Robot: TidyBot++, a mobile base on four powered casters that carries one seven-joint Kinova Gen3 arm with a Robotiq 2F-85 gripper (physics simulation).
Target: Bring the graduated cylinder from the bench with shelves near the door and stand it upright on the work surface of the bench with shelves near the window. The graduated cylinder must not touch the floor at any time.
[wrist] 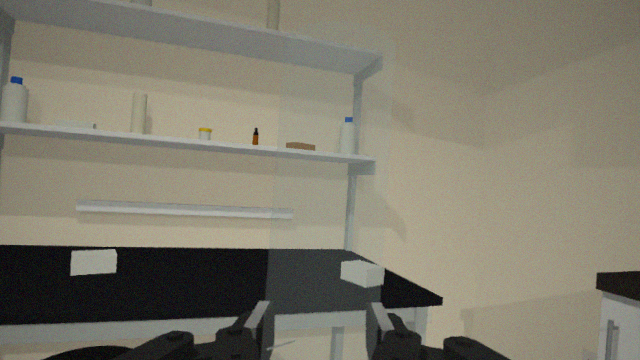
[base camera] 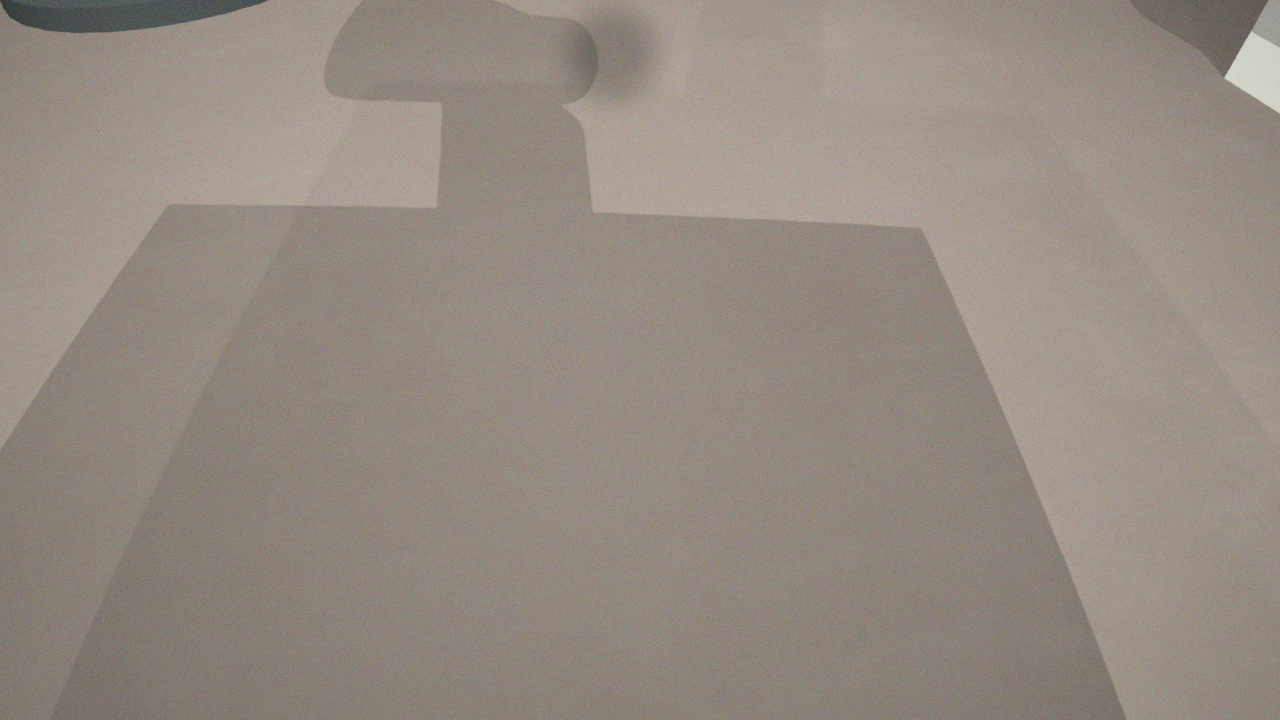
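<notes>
The graduated cylinder is a clear, faintly tinted tube that rises upright in front of the camera in the wrist view. My gripper is shut on it low in the view, one finger on each side. The tube's lower end is out of view. Behind it stands a bench with a black work surface and two wall shelves, a lower one and an upper one. The bench is some way ahead, and the cylinder looks apart from it. Neither door nor window shows, so I cannot tell which bench this is.
White blocks sit on the bench top. Bottles, jars and a brown box stand on the lower shelf. A dark-topped cabinet is at right. In the base view, a dark round base is top left and a white piece top right.
</notes>
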